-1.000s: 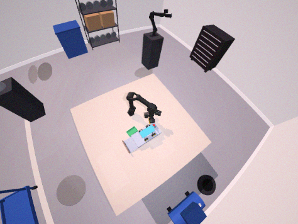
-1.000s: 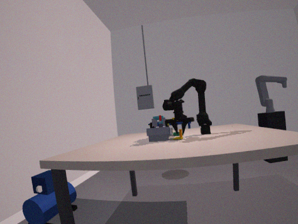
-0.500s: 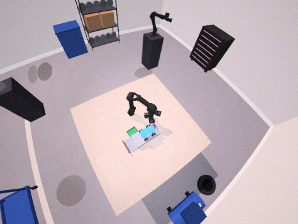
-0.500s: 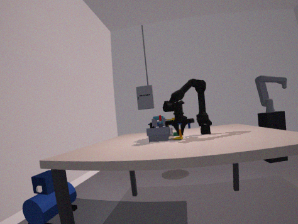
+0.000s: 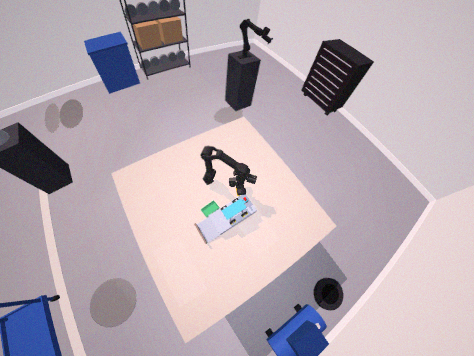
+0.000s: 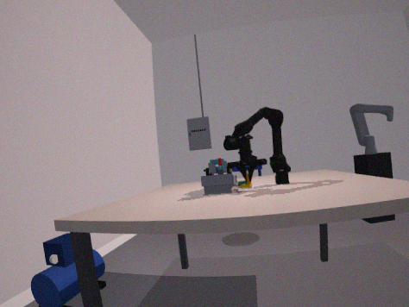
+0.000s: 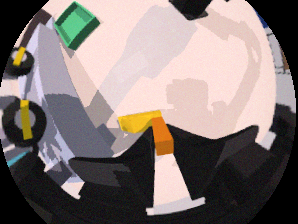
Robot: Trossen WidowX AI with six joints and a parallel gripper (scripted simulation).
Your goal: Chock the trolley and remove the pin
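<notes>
The red-headed stop pin is 130 mm ahead of my gripper tip, 40 mm to the right of it and 90 mm above it. Also, from my gripper tip: yellow chock: 20 mm ahead, 10 mm to the right, 10 mm below; cyan trolley: 150 mm ahead, 150 mm to the right, 70 mm above.
</notes>
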